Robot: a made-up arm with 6 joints.
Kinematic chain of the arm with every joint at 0, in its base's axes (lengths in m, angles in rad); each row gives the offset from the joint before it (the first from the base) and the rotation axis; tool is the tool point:
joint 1: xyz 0 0 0.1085 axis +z
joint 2: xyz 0 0.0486 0 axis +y
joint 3: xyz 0 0 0.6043 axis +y
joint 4: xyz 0 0 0.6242 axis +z
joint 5: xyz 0 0 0 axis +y
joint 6: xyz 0 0 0.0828 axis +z
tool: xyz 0 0 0
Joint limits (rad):
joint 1: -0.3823..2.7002
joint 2: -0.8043..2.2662
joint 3: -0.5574..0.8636
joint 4: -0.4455..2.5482
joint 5: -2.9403..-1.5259
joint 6: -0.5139..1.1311
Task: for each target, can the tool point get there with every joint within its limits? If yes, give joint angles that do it. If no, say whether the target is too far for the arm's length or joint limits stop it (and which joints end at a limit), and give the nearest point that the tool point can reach.
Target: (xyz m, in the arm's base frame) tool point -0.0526 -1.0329 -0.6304
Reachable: no: joint limits stop it (at a limit: joint 1, joint 2, joint 3) | nearest point 0.4162 -0.2005 -0.8818 | short by 0.988 m
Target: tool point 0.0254 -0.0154 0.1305
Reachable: no: joint limits stop it (at a limit: joint 1, joint 3, joint 4) | nearest point 0.7799 -0.2799 0.7300 | short by 0.999 m
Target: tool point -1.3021 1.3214 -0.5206
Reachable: no: too far | nearest point -0.8239 0.8361 -0.2896 | short by 0.719 m
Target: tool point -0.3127 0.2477 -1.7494
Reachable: no: too far | nearest point -0.3418 0.2708 -0.9097 | short by 0.841 m
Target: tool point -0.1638 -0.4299 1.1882
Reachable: yes | joints 1.2363 -0.4191 0.1200 0.6202 -2.3276 -0.3304
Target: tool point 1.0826 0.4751 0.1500
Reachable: yes | joints 0.4272 1.4613 0.2012 1.1525 -2.1153 0.0974
